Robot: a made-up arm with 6 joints.
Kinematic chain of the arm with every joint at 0, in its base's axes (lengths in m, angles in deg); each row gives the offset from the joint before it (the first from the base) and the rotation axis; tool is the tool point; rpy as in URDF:
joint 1: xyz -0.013 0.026 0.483 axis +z
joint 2: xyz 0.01 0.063 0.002 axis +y
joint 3: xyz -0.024 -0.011 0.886 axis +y
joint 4: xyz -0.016 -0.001 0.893 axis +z
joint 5: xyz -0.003 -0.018 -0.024 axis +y
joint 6: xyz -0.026 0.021 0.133 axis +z
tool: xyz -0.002 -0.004 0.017 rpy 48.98 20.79 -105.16
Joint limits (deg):
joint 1: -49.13..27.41
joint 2: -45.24..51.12
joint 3: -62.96..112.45
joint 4: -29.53..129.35
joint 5: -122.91..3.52
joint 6: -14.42..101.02
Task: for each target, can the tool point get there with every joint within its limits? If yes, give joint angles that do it. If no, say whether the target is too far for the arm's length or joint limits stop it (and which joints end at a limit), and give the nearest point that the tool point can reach.
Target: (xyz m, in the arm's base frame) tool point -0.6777 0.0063 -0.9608
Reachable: no: joint limits stop it (at a limit: joint 1, joint 2, joint 3, joint 4) | nearest point 0.5209 -0.6758 0.1391 | short by 1.764 m
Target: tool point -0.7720 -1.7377 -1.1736
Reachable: no: too far | nearest point 0.5465 -0.7300 0.1360 | short by 2.114 m
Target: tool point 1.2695 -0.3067 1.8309
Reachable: yes | joints -14.55 39.49 14.53 41.55 -18.31 25.20
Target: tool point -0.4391 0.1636 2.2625
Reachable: yes | joints -25.99 -3.73 -19.64 103.90 -39.01 21.97
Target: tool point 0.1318 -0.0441 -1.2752
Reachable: no: joint limits stop it (at a limit: joint 2, joint 3, joint 4) | nearest point 0.8234 -0.3789 0.0922 | short by 1.569 m
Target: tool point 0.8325 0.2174 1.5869
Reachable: yes | joints 12.79 -6.92 85.35 82.60 -10.19 73.33
